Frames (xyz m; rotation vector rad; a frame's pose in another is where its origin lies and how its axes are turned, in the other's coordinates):
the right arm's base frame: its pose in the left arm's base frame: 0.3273 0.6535 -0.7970 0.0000 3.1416 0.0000
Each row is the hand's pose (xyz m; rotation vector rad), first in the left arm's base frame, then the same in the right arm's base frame.
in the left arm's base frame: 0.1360 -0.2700 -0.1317 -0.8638 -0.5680 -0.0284
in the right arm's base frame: 0.1913 -0.9235 -0.6653 -0.0366 2.3407 1.1119
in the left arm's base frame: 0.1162 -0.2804 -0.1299 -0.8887 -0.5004 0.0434
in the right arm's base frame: 0.2111 -0.9339 -0.6671 0.0569 2.3887 1.1643
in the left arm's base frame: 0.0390 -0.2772 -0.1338 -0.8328 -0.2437 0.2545
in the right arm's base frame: 0.2883 -0.9307 -0.6632 0.3598 2.6319 1.1773
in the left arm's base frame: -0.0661 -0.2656 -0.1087 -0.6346 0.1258 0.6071
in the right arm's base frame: 0.3934 -0.9191 -0.6883 -0.8885 -2.7326 -0.9288
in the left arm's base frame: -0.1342 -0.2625 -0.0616 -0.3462 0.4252 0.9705
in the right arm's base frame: 0.4615 -0.9160 -0.7354 -1.2861 -2.3701 -0.4588
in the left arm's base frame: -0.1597 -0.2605 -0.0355 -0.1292 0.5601 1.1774
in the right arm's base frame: 0.4870 -0.9140 -0.7615 -1.4826 -2.1475 -0.1627
